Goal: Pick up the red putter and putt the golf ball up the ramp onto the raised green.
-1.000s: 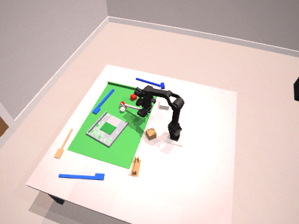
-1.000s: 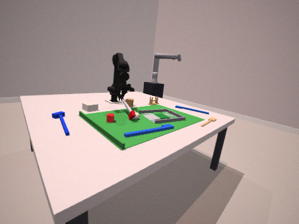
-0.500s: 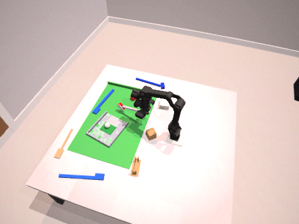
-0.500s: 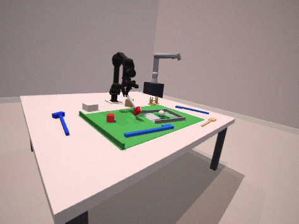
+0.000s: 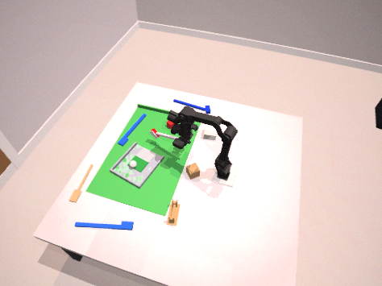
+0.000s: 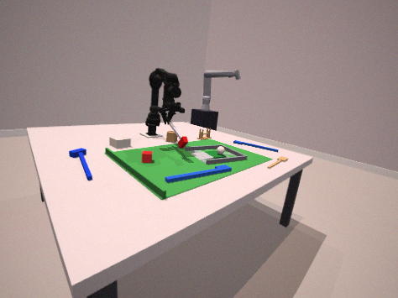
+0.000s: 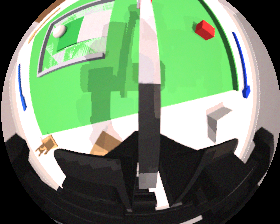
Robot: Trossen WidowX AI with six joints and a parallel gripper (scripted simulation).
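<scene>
My gripper tip is 120 mm short of the red putter, 10 mm to the left of it and 10 mm above it. Round my gripper tip: red cube 200 mm ahead, 190 mm to the right, 100 mm below; then white block 230 mm to the right, 100 mm below, 70 mm behind; then tan box 90 mm to the left, 90 mm below, 90 mm behind.
</scene>
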